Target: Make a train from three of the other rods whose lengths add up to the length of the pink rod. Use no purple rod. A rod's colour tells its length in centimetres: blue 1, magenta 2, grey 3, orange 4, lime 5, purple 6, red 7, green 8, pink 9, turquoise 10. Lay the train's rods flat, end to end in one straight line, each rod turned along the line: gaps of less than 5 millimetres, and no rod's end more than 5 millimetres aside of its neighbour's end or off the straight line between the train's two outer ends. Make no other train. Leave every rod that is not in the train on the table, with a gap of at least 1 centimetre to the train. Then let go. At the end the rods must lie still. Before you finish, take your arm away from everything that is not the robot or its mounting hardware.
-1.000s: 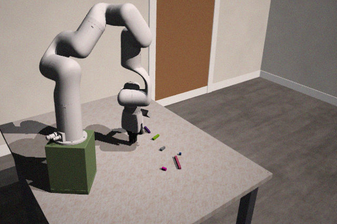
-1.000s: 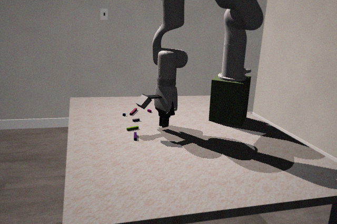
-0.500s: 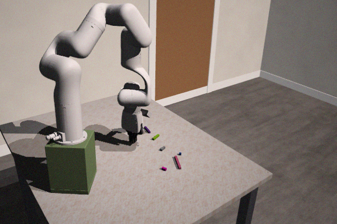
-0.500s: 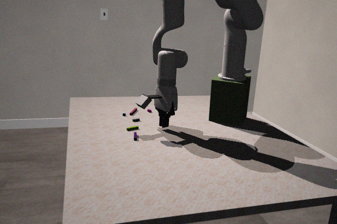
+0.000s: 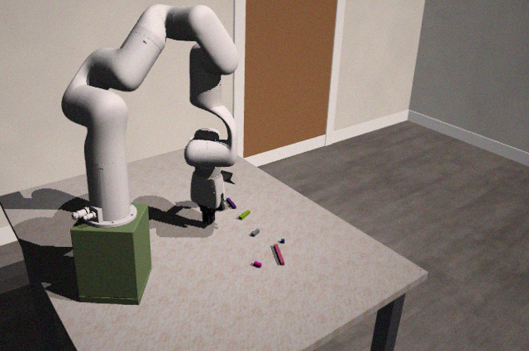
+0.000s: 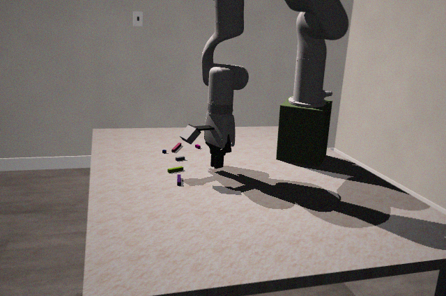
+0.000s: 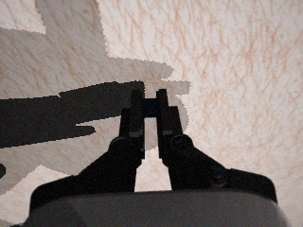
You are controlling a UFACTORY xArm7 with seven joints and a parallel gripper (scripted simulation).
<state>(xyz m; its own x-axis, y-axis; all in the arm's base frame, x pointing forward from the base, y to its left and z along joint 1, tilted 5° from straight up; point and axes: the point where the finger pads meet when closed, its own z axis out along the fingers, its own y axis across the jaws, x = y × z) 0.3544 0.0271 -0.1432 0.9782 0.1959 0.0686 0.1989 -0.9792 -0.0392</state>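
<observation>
My hand is 140 mm to the left of the grey rod, 70 mm short of it and 30 mm above it. The rest, counted from my hand: lime rod (120 mm ahead, 40 mm to the right, 30 mm below); then purple rod (140 mm ahead, 40 mm to the left, 30 mm below); then magenta rod (240 mm to the right, 50 mm behind, 30 mm below).
</observation>
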